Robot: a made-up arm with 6 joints.
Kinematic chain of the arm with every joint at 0, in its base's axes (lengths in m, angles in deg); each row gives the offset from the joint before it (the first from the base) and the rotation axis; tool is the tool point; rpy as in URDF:
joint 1: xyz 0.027 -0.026 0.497 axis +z
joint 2: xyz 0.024 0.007 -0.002 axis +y
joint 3: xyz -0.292 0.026 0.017 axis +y
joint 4: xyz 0.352 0.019 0.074 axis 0.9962 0 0.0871
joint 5: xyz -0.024 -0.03 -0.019 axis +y
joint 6: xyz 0.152 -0.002 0.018 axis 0.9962 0 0.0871
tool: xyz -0.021 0.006 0.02 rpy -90 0 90
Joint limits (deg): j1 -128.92..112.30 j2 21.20..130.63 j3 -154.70..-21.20 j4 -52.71..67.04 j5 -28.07..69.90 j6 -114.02..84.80
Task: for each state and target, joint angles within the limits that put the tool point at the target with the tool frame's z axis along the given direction. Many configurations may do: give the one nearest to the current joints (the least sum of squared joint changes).
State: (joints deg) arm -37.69 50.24 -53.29 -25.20 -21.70 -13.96
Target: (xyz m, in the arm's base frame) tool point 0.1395 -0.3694 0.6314 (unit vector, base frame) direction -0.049 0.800 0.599
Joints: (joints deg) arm -75.21 64.16 -39.03 -25.32 14.41 -11.27
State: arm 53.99 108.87 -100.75 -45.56 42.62 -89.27
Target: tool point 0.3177 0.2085 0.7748 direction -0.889 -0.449 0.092
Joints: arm 37.92 64.33 -58.88 -42.90 12.59 -106.84
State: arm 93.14 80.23 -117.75 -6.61 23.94 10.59
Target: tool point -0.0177 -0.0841 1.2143 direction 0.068 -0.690 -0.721
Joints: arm 84.43 62.72 -149.09 10.21 40.25 5.88
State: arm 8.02 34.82 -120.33 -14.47 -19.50 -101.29
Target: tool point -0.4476 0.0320 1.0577 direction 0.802 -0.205 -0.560
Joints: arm 0.41 39.23 -151.81 -34.41 -27.62 -112.08
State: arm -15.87 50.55 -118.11 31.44 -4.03 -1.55
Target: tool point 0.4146 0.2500 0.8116 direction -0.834 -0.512 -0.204
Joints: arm 34.01 87.00 -71.38 8.64 -27.44 10.32
